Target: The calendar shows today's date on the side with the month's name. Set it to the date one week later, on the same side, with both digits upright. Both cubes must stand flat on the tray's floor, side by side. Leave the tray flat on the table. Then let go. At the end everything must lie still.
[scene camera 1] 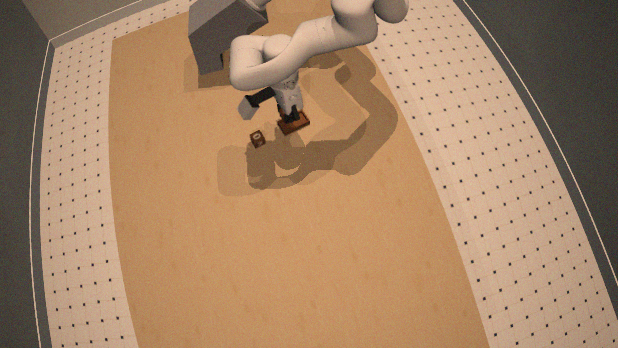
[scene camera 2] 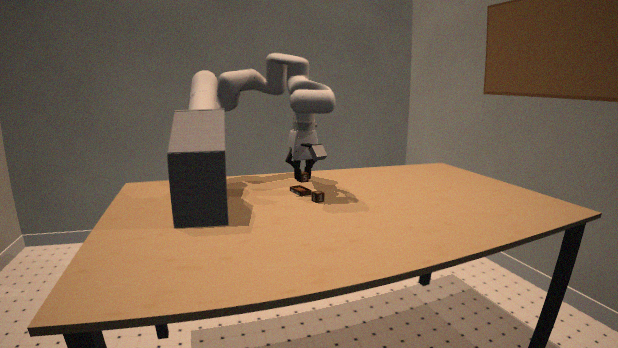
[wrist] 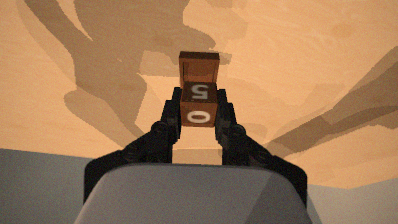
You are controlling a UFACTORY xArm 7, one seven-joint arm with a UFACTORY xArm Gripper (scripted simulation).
In view: the gripper point(scene camera 1: 287, 115) and a brown tray point(wrist: 194, 66).
The gripper also shows in scene camera 2 point(scene camera 2: 302, 179) and in the wrist view point(wrist: 199, 99).
